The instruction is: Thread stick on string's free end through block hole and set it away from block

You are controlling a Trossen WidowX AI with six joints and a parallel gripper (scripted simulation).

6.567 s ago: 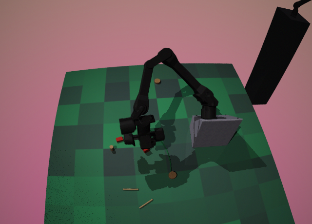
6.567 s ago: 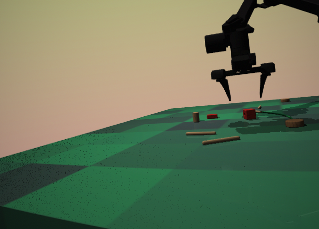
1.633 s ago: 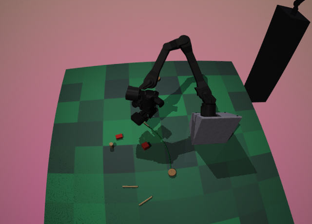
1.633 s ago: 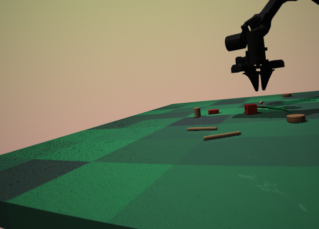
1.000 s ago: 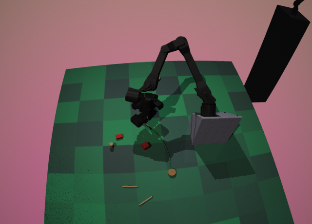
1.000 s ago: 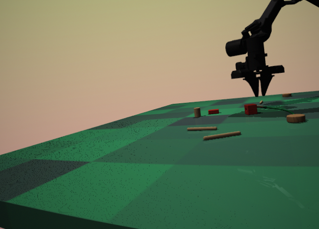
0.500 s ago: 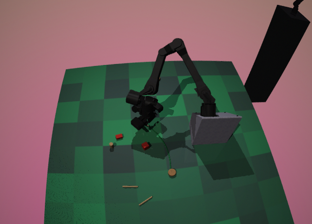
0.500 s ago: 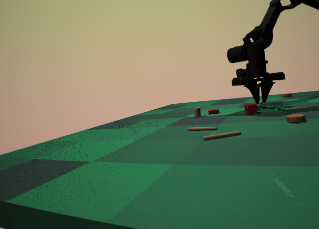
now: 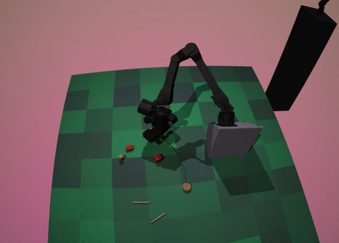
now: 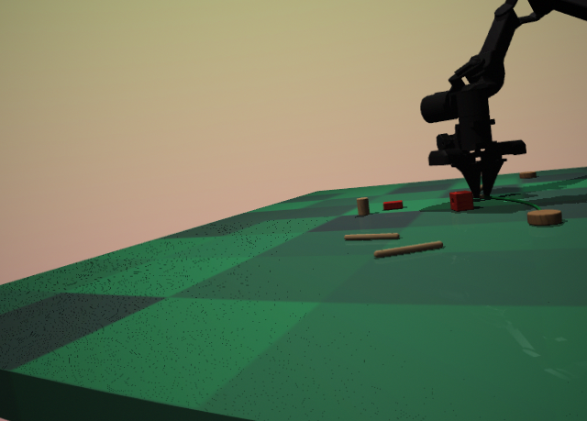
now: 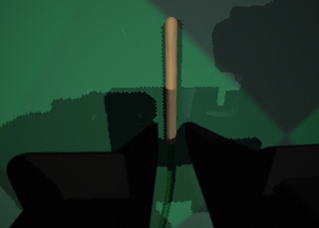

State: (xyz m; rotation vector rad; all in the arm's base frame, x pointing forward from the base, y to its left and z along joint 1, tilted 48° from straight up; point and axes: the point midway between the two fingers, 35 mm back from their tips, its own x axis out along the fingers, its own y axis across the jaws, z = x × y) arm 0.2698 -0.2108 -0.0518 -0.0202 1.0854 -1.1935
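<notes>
The flat red piece lies 16 cm ahead of my gripper tip, 7 cm to the left of it and 1 cm above it. The rest, counted from my gripper tip: wooden peg 20 cm ahead, 13 cm to the left, 1 cm above; then round wooden button 29 cm to the left, 10 cm behind, 1 cm above; then thin wooden stick 1 cm to the right, 1 cm ahead.
</notes>
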